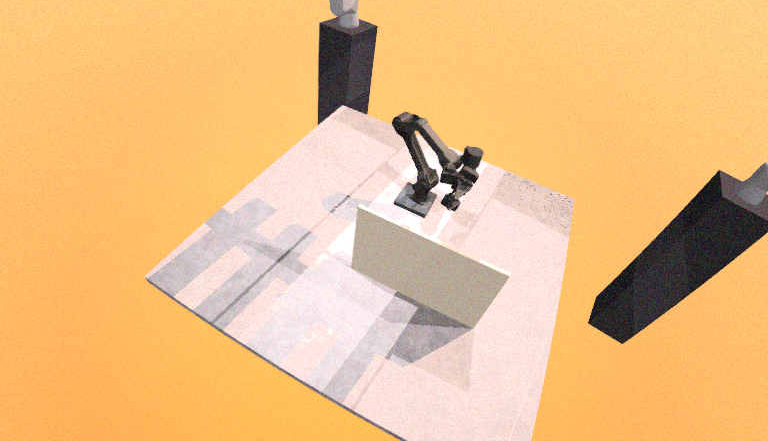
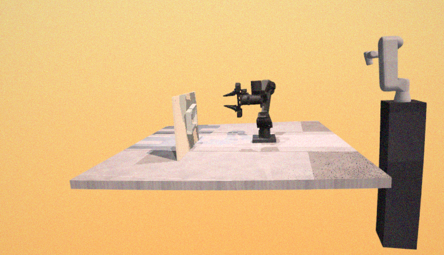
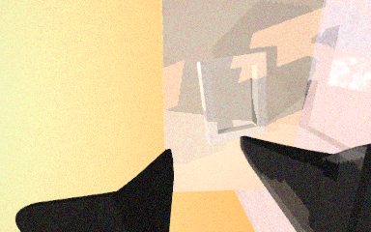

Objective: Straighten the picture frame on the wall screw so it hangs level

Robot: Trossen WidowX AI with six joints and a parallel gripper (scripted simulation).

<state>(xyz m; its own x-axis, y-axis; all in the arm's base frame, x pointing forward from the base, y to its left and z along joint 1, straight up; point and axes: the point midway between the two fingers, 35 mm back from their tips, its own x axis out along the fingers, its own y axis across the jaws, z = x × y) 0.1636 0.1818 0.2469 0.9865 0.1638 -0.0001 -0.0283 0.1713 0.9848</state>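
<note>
Right now the pale picture frame is 190 mm ahead of my gripper tip, 20 mm to the left of it and 90 mm below it. Round my gripper tip: cream wall panel (200 mm ahead, 30 mm to the left, 110 mm below).
</note>
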